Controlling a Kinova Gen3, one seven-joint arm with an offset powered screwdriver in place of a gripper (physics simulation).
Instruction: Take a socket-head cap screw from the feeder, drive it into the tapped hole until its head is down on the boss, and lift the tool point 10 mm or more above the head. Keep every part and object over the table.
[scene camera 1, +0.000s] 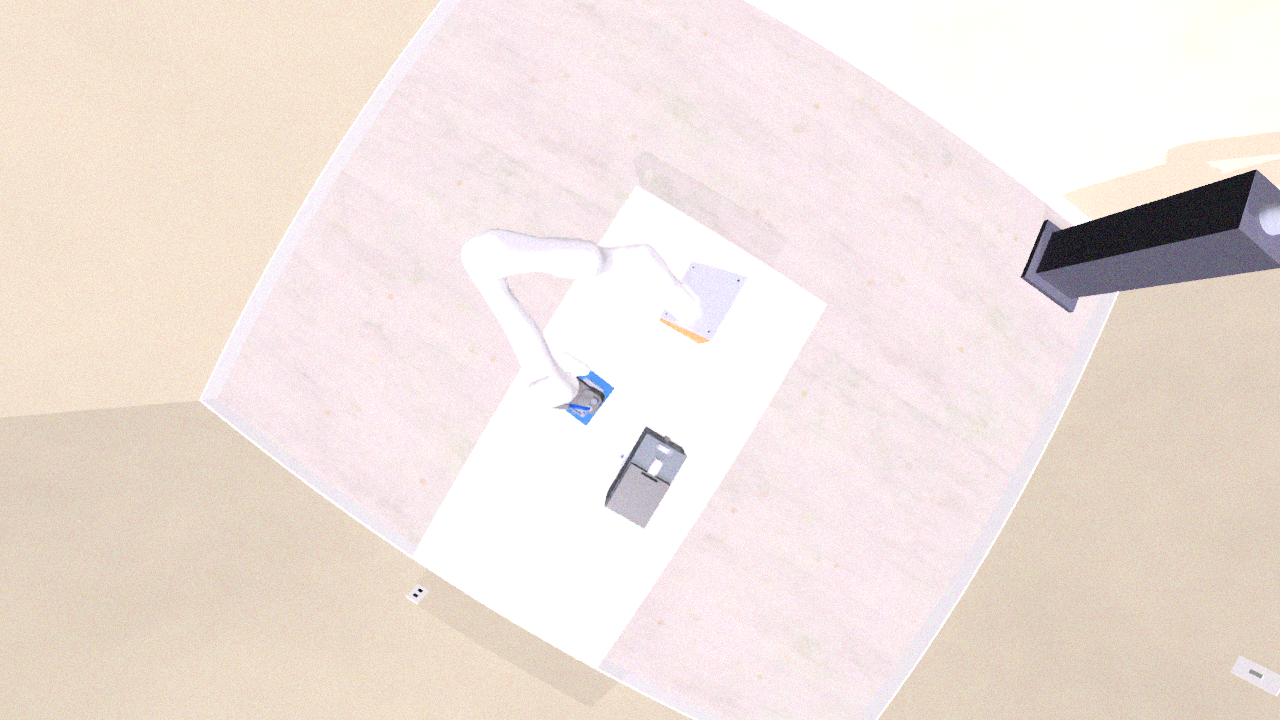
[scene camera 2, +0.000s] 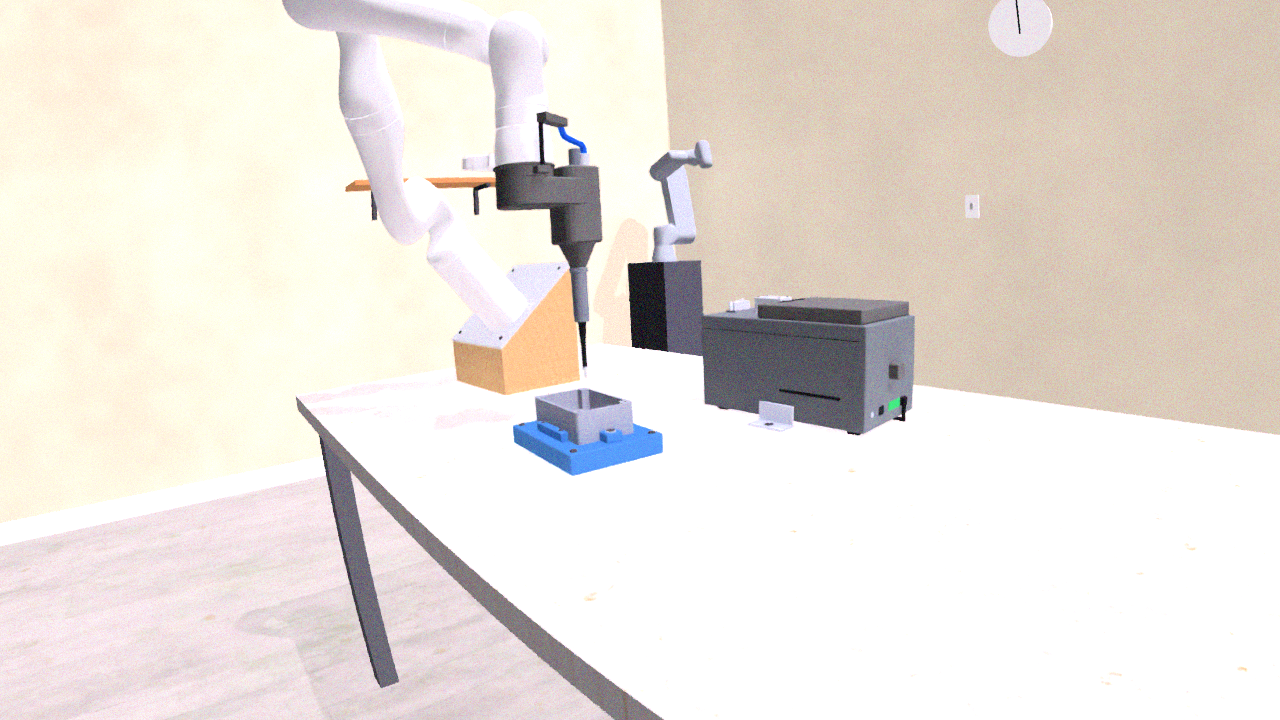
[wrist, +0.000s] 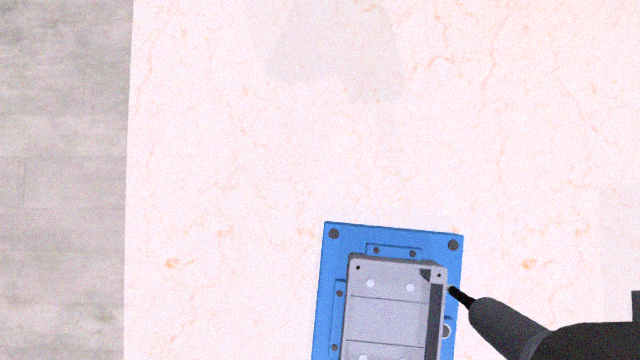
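My screwdriver (scene camera 2: 585, 370) (wrist: 450, 288) points straight down in scene camera 2. A small light-coloured screw (scene camera 2: 585, 372) shows at its bit tip. The tip is a short way above the open grey box (scene camera 2: 608, 421) (wrist: 385, 320), near its back corner in that view, with a visible gap. The box sits in a blue fixture (scene camera 1: 605, 387) (scene camera 2: 626, 449) (wrist: 328, 260). In the wrist view, a corner boss hole (wrist: 439, 275) shows just left of the tip, and another hole (wrist: 358, 267) at the far left corner. The arm hides the tip in scene camera 1. The dark feeder (scene camera 1: 639, 495) (scene camera 2: 787, 371) stands apart from the fixture.
A white angle bracket (scene camera 2: 776, 414) stands by the feeder. The arm's wooden wedge base (scene camera 1: 683, 332) (scene camera 2: 541, 358) stands behind the fixture. The table's edge runs left of the fixture in the wrist view. Another arm (scene camera 2: 680, 201) stands on a dark pedestal (scene camera 2: 666, 304) in the background.
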